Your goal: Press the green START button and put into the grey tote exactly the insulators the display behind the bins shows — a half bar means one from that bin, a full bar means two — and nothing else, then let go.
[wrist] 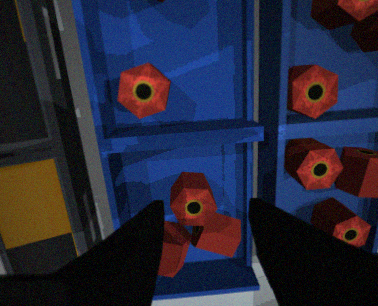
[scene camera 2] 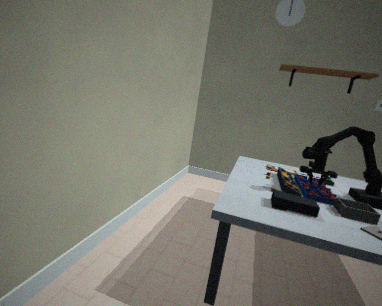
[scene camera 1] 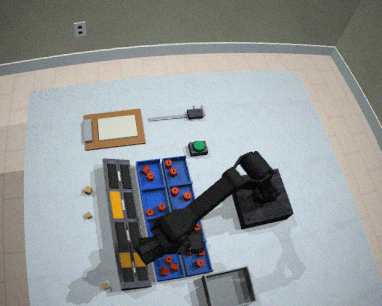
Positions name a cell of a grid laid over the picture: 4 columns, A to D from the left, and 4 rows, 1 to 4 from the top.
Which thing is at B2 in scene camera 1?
A brown board with cream pad.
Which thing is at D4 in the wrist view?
My gripper.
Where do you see a display strip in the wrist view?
A1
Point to a grey tote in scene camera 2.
D3
